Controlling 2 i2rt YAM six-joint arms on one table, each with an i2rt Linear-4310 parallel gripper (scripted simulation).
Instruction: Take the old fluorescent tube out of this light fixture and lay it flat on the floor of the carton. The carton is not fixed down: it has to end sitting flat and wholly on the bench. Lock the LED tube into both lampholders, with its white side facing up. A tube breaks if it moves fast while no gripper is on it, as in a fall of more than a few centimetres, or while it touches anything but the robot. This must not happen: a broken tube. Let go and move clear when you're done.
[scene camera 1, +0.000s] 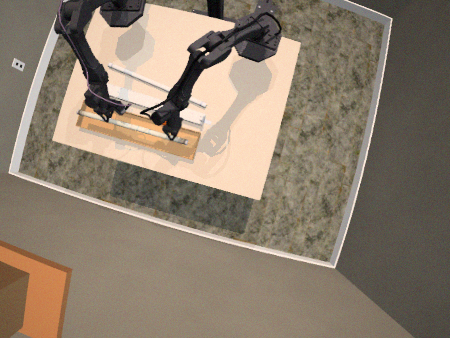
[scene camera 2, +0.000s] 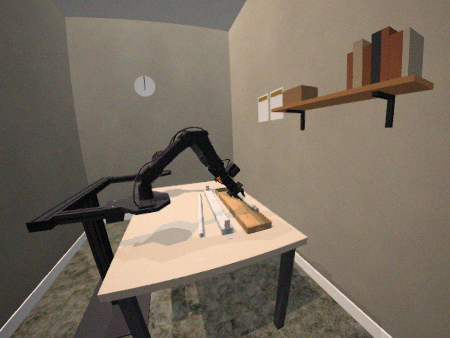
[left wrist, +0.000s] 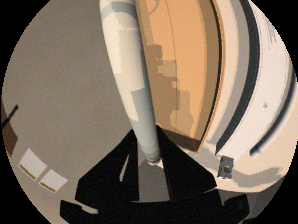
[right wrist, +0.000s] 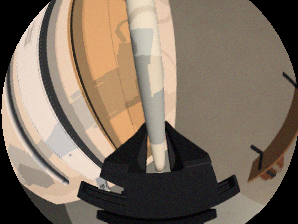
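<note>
Left gripper (left wrist: 145, 130) visible, with a carton (left wrist: 185, 55). Right gripper (right wrist: 155, 124) visible. Carton (scene camera 1: 186, 151) in sight. Again the carton (scene camera 2: 253, 221).
</note>
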